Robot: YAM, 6 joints.
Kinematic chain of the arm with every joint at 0, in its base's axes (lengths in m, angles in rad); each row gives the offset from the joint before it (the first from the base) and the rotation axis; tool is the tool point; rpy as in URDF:
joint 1: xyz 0 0 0.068 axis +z
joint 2: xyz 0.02 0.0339 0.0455 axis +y
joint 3: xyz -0.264 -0.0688 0 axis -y
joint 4: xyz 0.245 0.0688 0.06 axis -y
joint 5: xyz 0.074 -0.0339 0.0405 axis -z
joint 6: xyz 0.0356 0 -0.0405 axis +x
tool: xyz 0 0 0 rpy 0 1.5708 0
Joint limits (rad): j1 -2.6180..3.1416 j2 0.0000..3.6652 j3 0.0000..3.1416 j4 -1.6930..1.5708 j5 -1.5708..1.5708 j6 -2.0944..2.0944
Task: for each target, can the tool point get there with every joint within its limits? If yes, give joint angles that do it. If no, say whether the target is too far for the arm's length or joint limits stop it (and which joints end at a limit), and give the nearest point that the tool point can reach.
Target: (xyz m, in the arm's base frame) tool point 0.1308 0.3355 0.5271
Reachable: yes | joints -1.8499 0.4010 2.1456 0.2303 -1.2090 -1.2081
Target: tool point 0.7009 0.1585 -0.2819
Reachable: no: too far | nearest point 0.5507 0.1245 -0.1948 | short by 0.177 m
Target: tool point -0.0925 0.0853 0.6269
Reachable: yes | joints 2.5579 1.5739 2.9042 -1.3581 0.6025 -0.7431
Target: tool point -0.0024 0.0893 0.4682
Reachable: yes | joints -1.2735 0.4910 1.7086 -1.4224 -0.7358 -1.1421
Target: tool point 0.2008 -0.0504 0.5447
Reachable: yes | joints -0.1194 1.1583 1.4123 0.5354 0.8255 0.5458
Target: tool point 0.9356 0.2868 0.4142
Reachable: no: too far | nearest point 0.5900 0.1809 0.3008 | short by 0.379 m
